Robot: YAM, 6 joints.
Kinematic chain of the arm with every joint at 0, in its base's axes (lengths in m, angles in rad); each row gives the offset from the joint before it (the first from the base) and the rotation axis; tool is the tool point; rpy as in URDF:
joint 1: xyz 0 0 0.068 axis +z
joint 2: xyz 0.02 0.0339 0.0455 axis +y
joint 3: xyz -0.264 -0.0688 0 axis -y
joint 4: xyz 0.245 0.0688 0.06 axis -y
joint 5: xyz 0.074 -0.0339 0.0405 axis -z
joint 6: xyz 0.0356 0 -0.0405 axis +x
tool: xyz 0 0 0 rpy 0 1.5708 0
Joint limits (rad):
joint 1: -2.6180..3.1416
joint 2: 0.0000..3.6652
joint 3: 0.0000..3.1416
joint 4: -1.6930..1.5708
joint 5: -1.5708..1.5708
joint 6: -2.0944..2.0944
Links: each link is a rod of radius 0.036 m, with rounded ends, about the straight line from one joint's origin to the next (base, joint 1, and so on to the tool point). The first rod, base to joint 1, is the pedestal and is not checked.
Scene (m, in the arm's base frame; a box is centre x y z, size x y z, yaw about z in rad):
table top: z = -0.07
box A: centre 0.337 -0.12 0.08 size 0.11 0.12 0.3 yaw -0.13
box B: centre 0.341 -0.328 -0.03 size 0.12 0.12 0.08 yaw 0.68
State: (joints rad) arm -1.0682 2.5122 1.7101 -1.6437 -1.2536 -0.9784
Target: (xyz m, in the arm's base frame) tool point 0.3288 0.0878 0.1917
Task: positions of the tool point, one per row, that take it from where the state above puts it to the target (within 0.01 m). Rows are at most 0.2 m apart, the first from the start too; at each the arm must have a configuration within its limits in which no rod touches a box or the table.
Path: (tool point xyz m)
1: 0.3158 -0.2799 0.2036
2: 0.3670 -0.1834 0.3504
3: 0.3292 -0.0647 0.4967
4: 0.2316 0.0105 0.5783
5: 0.0996 0.0389 0.6300
6: -0.0408 0.0093 0.6457
7: 0.1068 0.0634 0.6080
8: 0.2261 0.0956 0.5239
9: 0.3039 0.1069 0.4131
10: 0.3366 0.1021 0.2965
11: 0.3288 0.0878 0.1917

